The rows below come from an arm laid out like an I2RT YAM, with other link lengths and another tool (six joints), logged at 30 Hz.
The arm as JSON. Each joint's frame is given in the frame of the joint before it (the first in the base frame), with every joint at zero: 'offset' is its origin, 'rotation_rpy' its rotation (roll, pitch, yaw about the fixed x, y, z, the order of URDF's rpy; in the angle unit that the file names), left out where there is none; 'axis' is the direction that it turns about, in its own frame. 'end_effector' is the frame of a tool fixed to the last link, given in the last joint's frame.
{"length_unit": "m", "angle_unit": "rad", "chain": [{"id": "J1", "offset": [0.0, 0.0, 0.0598], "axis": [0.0, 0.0, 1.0]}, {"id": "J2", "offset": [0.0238, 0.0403, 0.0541], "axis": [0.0, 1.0, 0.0]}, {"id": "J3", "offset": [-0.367, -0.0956, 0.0], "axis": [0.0, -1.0, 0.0]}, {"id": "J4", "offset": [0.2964, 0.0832, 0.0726], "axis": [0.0, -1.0, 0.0]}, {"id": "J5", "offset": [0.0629, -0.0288, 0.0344], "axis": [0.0, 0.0, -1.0]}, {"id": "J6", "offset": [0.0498, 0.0, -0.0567], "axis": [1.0, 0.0, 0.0]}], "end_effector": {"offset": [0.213, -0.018, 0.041], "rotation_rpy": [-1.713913, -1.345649, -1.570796]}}
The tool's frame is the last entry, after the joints.
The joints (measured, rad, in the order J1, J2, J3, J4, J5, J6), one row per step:
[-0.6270 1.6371 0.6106 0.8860 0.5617 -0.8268]
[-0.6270 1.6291 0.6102 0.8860 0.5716 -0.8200]
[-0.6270 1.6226 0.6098 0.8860 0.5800 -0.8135]
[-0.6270 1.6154 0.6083 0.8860 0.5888 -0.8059]
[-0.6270 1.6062 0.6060 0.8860 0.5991 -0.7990]
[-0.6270 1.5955 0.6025 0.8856 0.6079 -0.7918]
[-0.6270 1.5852 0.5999 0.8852 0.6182 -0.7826]
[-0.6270 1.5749 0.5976 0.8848 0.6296 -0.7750]
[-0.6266 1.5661 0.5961 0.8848 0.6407 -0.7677]
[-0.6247 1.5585 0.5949 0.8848 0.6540 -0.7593]
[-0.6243 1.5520 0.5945 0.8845 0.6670 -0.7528]
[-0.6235 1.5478 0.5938 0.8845 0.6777 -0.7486]
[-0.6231 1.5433 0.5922 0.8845 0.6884 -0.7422]
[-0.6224 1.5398 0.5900 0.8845 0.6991 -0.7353]
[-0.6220 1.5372 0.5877 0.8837 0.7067 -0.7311]
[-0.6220 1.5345 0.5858 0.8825 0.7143 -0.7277]
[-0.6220 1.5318 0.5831 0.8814 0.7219 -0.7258]
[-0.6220 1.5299 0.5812 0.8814 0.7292 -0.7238]
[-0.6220 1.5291 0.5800 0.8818 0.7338 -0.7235]
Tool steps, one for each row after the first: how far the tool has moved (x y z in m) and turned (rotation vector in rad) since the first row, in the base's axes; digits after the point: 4 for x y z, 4 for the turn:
[-0.0035 -0.0006 0.0044 -0.0031 -0.0117 -0.0106]
[-0.0065 -0.0011 0.0079 -0.0052 -0.0220 -0.0196]
[-0.0100 -0.0014 0.0112 -0.0068 -0.0330 -0.0292]
[-0.0142 -0.0015 0.0152 -0.0095 -0.0444 -0.0400]
[-0.0185 -0.0012 0.0191 -0.0119 -0.0561 -0.0495]
[-0.0230 -0.0011 0.0233 -0.0141 -0.0700 -0.0605]
[-0.0278 -0.0011 0.0276 -0.0171 -0.0828 -0.0724]
[-0.0320 -0.0011 0.0317 -0.0200 -0.0950 -0.0836]
[-0.0360 -0.0009 0.0352 -0.0222 -0.1076 -0.0955]
[-0.0402 -0.0014 0.0384 -0.0248 -0.1179 -0.1084]
[-0.0434 -0.0016 0.0404 -0.0266 -0.1243 -0.1185]
[-0.0470 -0.0018 0.0420 -0.0274 -0.1323 -0.1292]
[-0.0505 -0.0019 0.0429 -0.0272 -0.1395 -0.1397]
[-0.0531 -0.0019 0.0429 -0.0266 -0.1427 -0.1472]
[-0.0558 -0.0020 0.0431 -0.0263 -0.1452 -0.1550]
[-0.0586 -0.0020 0.0429 -0.0262 -0.1457 -0.1627]
[-0.0611 -0.0021 0.0430 -0.0265 -0.1473 -0.1701]
[-0.0626 -0.0023 0.0429 -0.0270 -0.1474 -0.1747]

